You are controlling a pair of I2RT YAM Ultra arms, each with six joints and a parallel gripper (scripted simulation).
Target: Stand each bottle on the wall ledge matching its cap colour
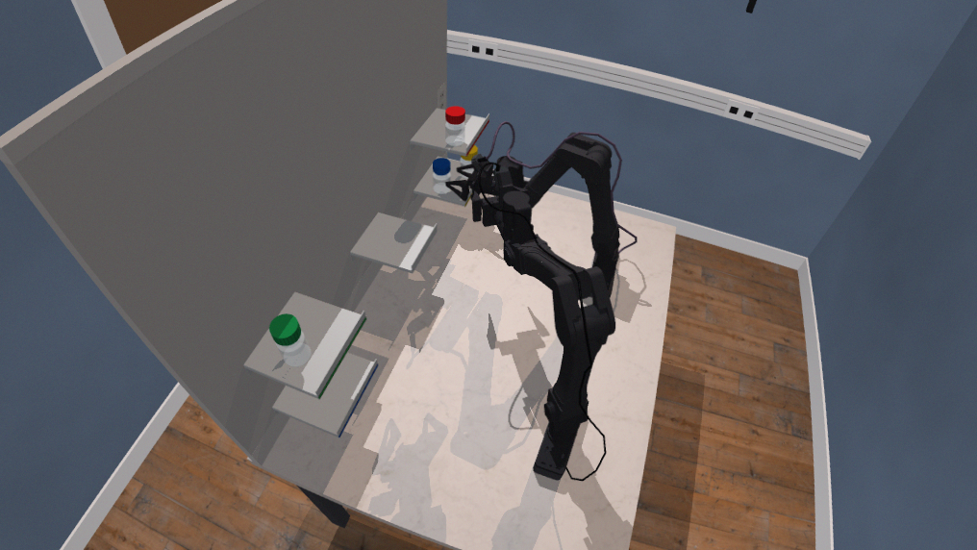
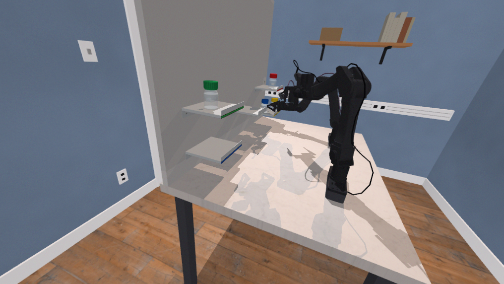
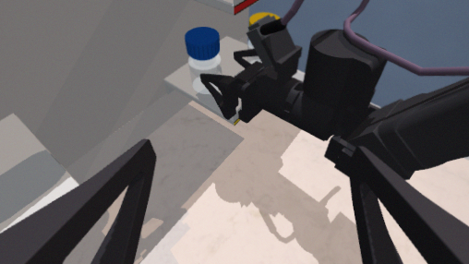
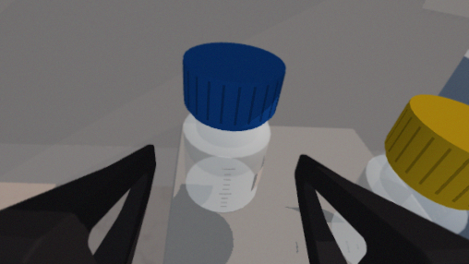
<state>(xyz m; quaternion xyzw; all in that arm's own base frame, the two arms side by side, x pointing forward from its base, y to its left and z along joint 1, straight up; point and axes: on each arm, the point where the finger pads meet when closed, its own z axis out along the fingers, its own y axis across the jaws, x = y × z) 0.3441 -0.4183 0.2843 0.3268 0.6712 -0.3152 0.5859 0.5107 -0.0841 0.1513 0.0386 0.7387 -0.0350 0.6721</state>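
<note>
My right hand is 40 mm short of the blue-capped bottle and 20 mm above it. Also, from my right hand: grey wall panel (140 mm ahead, 350 mm to the left, 280 mm above); then yellow-capped bottle (10 mm behind, 110 mm to the right, 20 mm below); then red-capped bottle (10 mm to the right, 180 mm above).
</note>
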